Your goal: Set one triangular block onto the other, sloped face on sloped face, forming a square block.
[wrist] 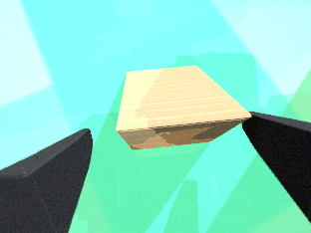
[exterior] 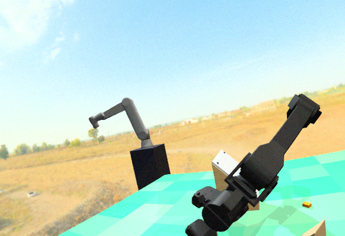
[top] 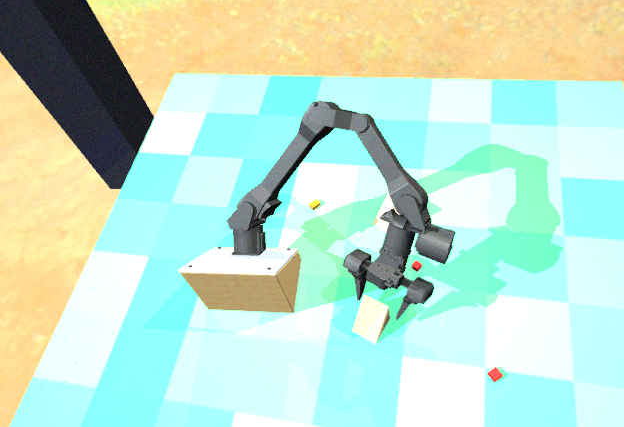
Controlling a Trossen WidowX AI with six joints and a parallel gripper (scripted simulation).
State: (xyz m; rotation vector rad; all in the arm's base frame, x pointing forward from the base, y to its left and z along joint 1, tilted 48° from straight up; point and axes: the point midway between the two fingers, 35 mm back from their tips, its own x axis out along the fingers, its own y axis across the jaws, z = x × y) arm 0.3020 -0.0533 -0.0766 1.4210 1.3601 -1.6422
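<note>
Now: gripper tip 1 cm past the triangular block, 1 cm to the left of it and 2 cm above it. The rest, counted from my gripper tip: red cube: 23 cm ahead, 12 cm to the right, 3 cm below; then yellow cube: 17 cm behind, 29 cm to the left, 3 cm below.
</note>
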